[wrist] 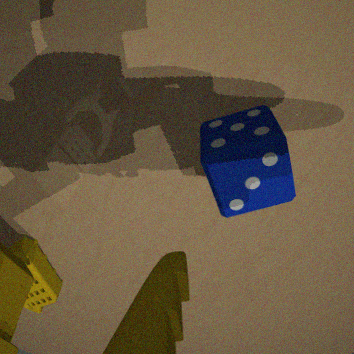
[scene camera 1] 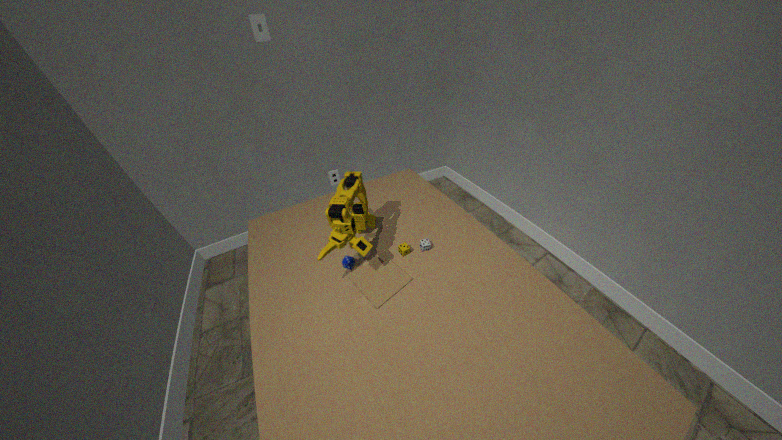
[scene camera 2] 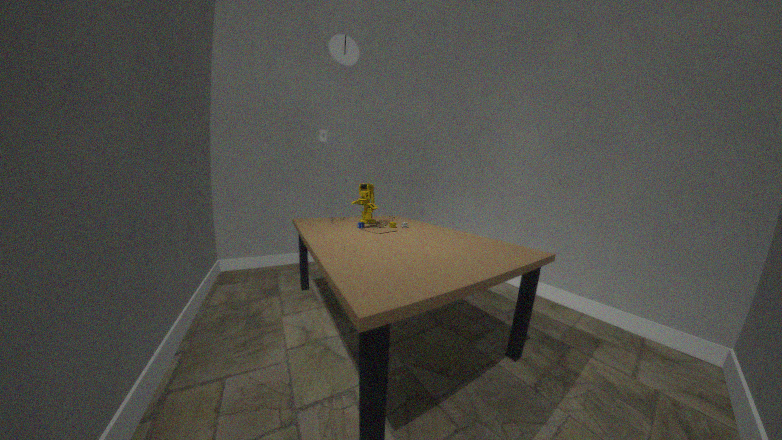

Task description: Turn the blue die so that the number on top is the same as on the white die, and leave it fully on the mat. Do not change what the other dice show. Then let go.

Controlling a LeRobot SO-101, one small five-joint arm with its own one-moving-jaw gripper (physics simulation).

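Frame: origin at the arm's base, x ahead, y left, z up, level; millimetres.
Seen in the pictures: end effector, tool point: [wrist: 186, 269] [scene camera 1: 351, 247] [scene camera 2: 364, 215]; arm's base, origin of the base link: [scene camera 1: 364, 227] [scene camera 2: 369, 223].
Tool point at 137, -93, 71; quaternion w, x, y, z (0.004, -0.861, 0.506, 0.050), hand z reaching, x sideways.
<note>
Pixels of each thing's top centre, then the offset from my tool point to it, as dx, dy, dz. Level surfaces: height alone.
- blue die, middle of its top: [wrist: 252, 182] [scene camera 1: 347, 259] [scene camera 2: 361, 222] +4, -22, -41
- thin-outlined mat, middle of its top: [scene camera 1: 380, 277] [scene camera 2: 379, 229] +99, +45, -67
- white die, middle of its top: [scene camera 1: 425, 241] [scene camera 2: 404, 222] +64, +232, -41
- yellow die, middle of its top: [scene camera 1: 404, 246] [scene camera 2: 392, 222] +45, +161, -41
- table, its level: dz -71
The blue die [scene camera 1: 348, 262] [scene camera 2: 360, 224] [wrist: 247, 160] rests on the table just outside the left corner of the thin-outlined mat [scene camera 1: 382, 284]. In the wrist view it shows a shaded face with five pips and a brighter face with three pips; I cannot tell for certain which is on top. The white die [scene camera 1: 425, 244] [scene camera 2: 405, 224] lies to the right, beyond the mat; its pips are too small to read surely. My gripper [scene camera 1: 343, 255] [scene camera 2: 365, 205] is fully open and empty above the blue die. In the wrist view one notched jaw shows, below and left of the die.
A yellow die [scene camera 1: 404, 249] [scene camera 2: 392, 224] lies between the mat and the white die. The yellow arm [scene camera 1: 347, 205] stands behind the dice, and its shadow falls across the table [scene camera 1: 349, 350] and partly over the blue die. The table's left edge runs to the left of the blue die.
</note>
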